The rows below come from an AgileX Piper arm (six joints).
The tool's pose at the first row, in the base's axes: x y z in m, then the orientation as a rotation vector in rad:
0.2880, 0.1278, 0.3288, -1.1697, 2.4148, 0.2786
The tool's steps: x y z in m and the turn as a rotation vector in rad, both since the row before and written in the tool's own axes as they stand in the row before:
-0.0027, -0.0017, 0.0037, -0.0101, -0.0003, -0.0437
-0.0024, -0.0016, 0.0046, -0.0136, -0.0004, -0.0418
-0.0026, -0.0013, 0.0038, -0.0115, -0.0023, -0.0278
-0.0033, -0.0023, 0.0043, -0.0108, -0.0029, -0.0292
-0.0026, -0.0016, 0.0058, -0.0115, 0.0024, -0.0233
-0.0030, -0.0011, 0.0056, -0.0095, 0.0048, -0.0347
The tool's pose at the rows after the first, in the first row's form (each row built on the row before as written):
0.2919, 0.1300, 0.3268, -1.2251, 2.3870, 0.2776
0.2958, 0.1325, 0.3239, -1.2793, 2.3598, 0.2814
0.2992, 0.1351, 0.3218, -1.3153, 2.3398, 0.2880
0.3038, 0.1380, 0.3196, -1.3520, 2.3177, 0.2936
0.3078, 0.1415, 0.3158, -1.3846, 2.3040, 0.2986
0.3114, 0.1455, 0.3123, -1.4298, 2.2827, 0.2962

